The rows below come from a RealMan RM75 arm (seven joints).
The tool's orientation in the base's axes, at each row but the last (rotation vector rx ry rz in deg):
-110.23, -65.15, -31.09
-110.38, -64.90, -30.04
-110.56, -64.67, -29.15
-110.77, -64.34, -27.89
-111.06, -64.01, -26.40
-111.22, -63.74, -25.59
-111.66, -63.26, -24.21
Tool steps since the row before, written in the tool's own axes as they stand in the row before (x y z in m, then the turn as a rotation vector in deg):
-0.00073, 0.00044, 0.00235, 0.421, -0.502, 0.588
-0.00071, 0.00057, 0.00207, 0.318, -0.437, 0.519
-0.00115, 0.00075, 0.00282, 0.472, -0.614, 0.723
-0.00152, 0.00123, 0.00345, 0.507, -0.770, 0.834
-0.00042, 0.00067, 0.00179, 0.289, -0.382, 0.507
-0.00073, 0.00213, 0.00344, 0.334, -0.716, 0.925
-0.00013, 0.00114, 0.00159, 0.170, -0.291, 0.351
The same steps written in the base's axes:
-0.00008, 0.00143, -0.00205, -0.247, 0.827, 0.172
0.00002, 0.00117, -0.00193, -0.240, 0.701, 0.113
-0.00012, 0.00150, -0.00275, -0.324, 0.993, 0.179
0.00000, 0.00168, -0.00359, -0.446, 1.141, 0.210
0.00018, 0.00104, -0.00165, -0.209, 0.661, 0.074
0.00105, 0.00182, -0.00353, -0.503, 1.108, 0.019
0.00070, 0.00090, -0.00160, -0.183, 0.449, 0.044

